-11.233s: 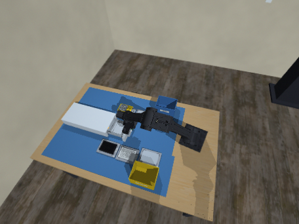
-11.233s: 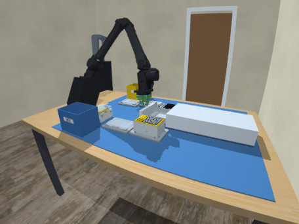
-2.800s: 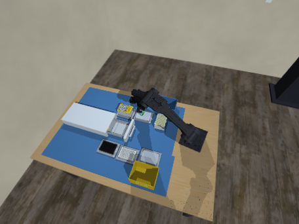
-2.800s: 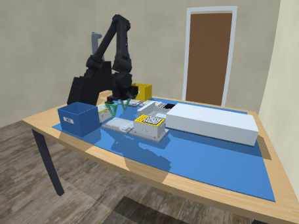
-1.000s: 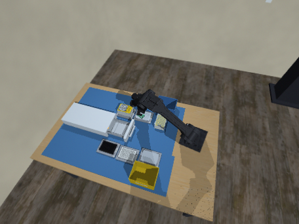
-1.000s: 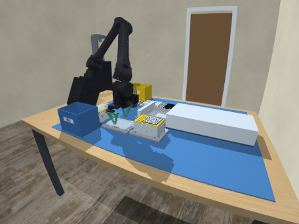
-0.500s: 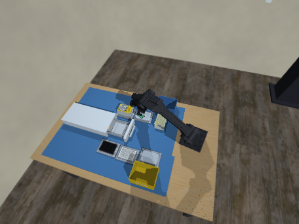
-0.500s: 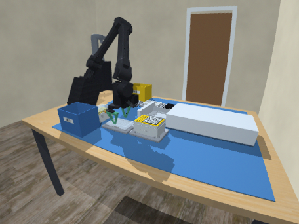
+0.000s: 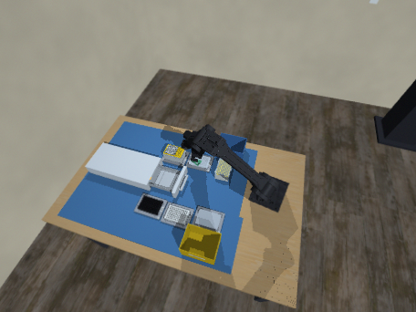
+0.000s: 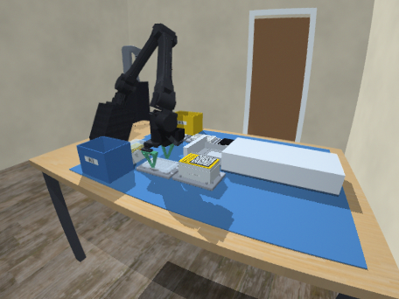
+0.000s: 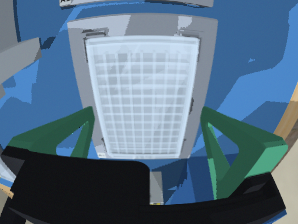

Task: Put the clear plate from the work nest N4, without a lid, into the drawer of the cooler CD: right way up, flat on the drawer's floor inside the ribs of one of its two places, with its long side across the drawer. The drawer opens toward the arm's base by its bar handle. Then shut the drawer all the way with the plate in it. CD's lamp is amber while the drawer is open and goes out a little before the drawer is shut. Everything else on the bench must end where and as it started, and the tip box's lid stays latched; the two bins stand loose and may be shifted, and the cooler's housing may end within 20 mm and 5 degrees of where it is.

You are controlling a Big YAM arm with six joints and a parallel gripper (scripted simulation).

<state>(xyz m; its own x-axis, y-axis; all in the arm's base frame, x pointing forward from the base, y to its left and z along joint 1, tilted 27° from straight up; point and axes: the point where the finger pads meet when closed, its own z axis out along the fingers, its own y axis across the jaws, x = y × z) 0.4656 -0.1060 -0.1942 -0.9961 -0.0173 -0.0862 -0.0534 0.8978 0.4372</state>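
My gripper is now 2 cm above the clear plate. Round my hand: blue bin (18 cm behind, 13 cm to the right); yellow-labelled tip box (16 cm ahead, 2 cm above, 1 cm to the left); grey work nest (3 cm below).
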